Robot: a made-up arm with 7 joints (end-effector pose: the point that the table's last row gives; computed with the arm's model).
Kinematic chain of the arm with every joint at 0, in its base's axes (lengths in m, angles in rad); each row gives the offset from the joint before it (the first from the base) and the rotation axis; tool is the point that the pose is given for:
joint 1: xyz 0 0 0.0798 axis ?
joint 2: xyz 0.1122 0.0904 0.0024 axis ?
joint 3: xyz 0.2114 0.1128 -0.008 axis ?
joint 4: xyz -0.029 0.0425 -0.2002 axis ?
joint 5: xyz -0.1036 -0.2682 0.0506 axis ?
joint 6: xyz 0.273 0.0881 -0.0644 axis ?
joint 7: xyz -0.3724 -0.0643 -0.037 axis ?
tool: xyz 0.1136 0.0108 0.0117
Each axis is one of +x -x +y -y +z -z.
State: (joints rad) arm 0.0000 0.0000 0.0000 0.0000 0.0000 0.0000 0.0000
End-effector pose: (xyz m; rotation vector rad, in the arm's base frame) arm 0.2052 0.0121 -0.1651 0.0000 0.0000 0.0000
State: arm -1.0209 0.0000 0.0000 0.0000 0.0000 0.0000 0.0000
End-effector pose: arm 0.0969 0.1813 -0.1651 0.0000 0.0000 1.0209
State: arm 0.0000 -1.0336 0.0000 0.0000 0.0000 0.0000 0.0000
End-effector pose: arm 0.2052 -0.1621 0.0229 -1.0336 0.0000 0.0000
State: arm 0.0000 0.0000 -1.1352 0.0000 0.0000 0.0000 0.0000
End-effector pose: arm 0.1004 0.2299 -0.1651 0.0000 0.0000 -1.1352
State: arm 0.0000 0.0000 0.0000 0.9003 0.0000 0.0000 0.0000
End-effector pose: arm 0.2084 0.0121 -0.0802 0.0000 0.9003 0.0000
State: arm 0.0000 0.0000 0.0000 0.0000 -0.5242 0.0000 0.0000
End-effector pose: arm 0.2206 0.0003 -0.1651 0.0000 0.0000 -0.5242
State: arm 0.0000 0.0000 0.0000 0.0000 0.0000 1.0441 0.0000
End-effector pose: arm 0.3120 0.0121 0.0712 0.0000 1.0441 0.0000
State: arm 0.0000 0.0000 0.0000 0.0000 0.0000 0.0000 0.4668
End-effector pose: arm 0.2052 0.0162 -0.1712 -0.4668 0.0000 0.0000
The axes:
joint 1: -z
joint 2: +x
joint 3: +z
joint 4: +y
joint 5: +z
joint 6: +y
joint 7: -x

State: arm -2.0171 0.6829 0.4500 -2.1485 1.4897 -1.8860 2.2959
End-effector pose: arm -0.6255 0.2005 0.1964 1.8882 -0.0583 -1.4330
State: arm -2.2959 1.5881 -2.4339 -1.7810 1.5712 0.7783 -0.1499
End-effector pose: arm -0.5656 -0.0519 0.4145 -1.7920 0.6686 1.5928
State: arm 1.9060 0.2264 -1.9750 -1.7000 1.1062 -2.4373 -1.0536
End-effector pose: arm -0.1287 -0.4572 -0.0257 -0.8322 0.1842 0.1684
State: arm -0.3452 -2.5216 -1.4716 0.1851 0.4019 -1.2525 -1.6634
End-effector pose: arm 0.2734 -0.1829 0.4293 -1.1926 -0.6258 1.7603
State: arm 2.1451 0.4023 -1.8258 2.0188 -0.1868 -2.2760 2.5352
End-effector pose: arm 0.5663 -0.5183 -0.1426 1.0970 2.8630 -0.6361
